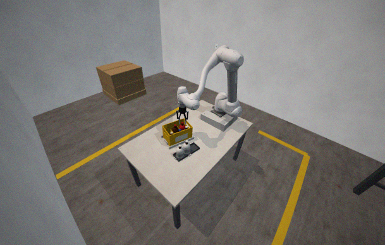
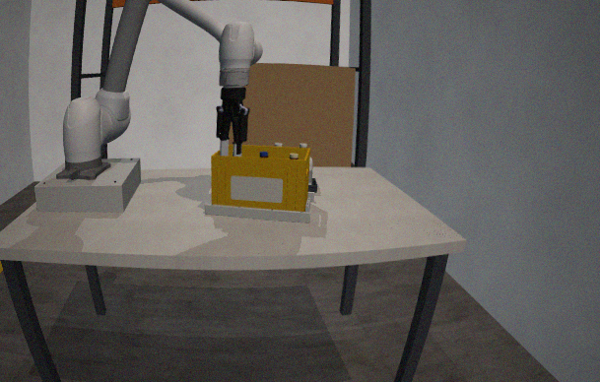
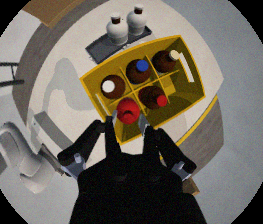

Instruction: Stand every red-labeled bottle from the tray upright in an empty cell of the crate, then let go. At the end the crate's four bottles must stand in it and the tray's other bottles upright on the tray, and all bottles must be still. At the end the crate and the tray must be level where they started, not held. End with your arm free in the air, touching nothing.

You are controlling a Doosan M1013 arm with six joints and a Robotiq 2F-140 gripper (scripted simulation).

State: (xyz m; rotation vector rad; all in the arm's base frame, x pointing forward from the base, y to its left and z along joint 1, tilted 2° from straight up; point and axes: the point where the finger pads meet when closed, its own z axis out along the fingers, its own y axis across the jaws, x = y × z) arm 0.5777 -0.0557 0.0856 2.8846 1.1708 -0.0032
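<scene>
Now: hand 9 cm above the red-labeled bottle. Also, from my hand: crate: 9 cm ahead, 3 cm to the left, 9 cm below.
</scene>
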